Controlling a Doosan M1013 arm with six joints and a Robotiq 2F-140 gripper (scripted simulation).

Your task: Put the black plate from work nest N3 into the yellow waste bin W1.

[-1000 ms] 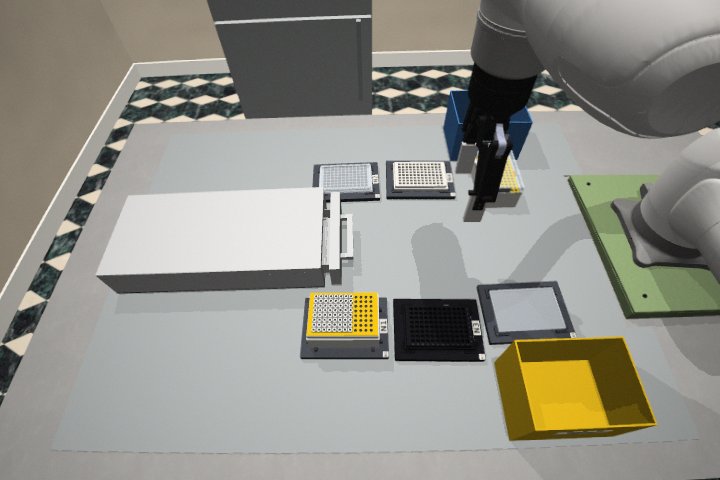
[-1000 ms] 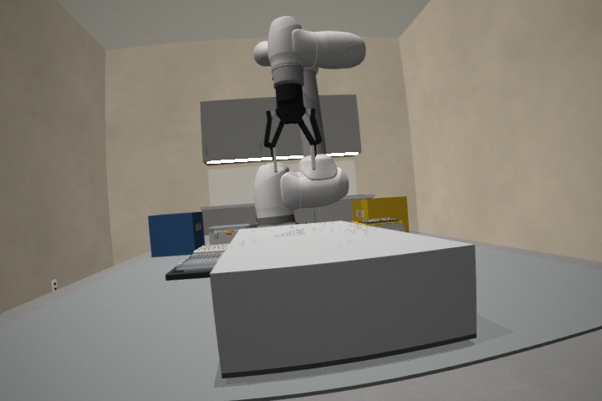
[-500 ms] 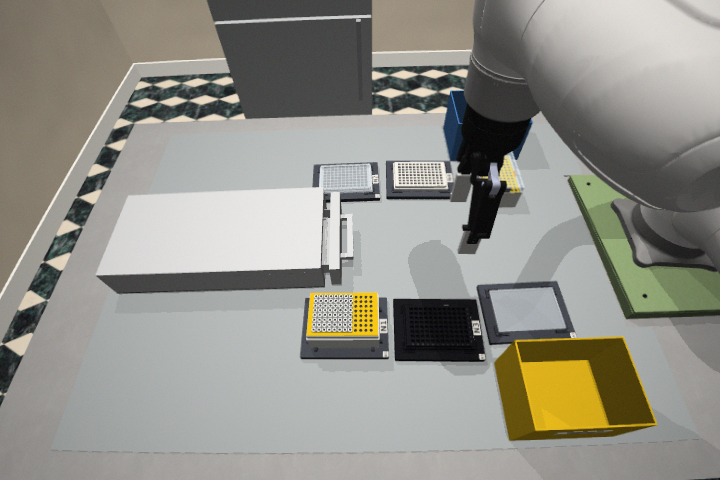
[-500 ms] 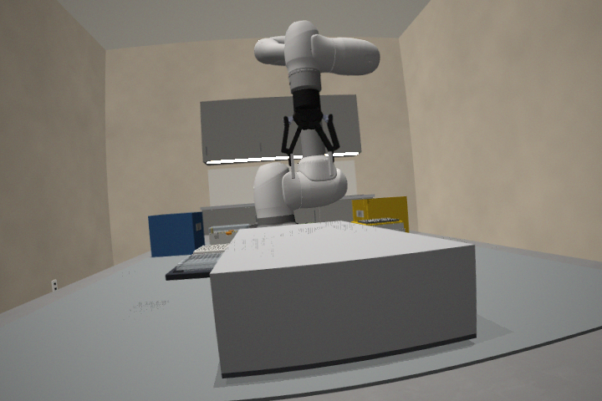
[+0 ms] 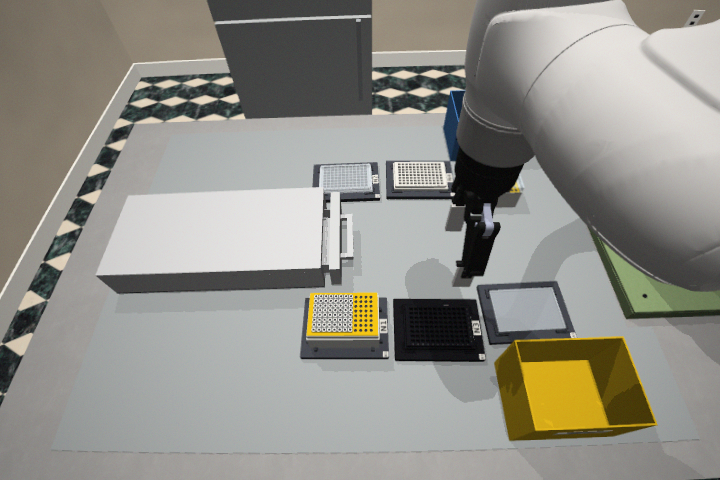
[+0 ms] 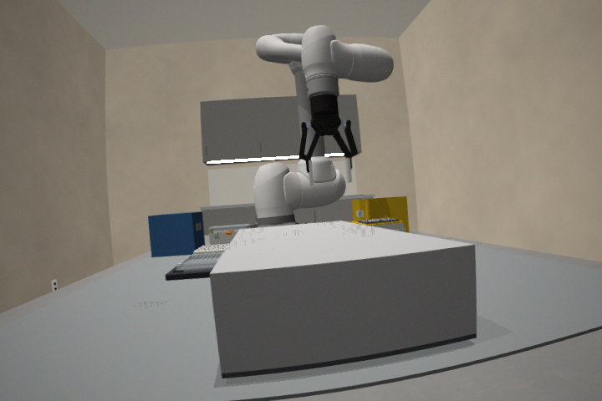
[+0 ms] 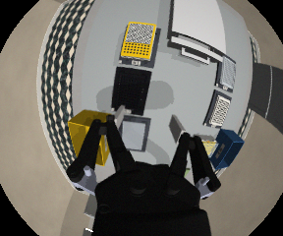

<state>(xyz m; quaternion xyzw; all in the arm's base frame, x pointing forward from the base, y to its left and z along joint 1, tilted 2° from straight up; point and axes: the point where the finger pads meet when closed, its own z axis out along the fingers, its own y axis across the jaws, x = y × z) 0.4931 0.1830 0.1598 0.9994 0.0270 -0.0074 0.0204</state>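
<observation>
My hand is 18 cm above the black plate, 6 cm to the right of it and 1 cm short of it. Round my hand: yellow-framed tip rack (18 cm ahead, 14 cm below, 6 cm to the left); then pale lid (18 cm below, 16 cm behind, 2 cm to the left); then black nest N3 (19 cm below, 6 cm to the left, 1 cm ahead).
</observation>
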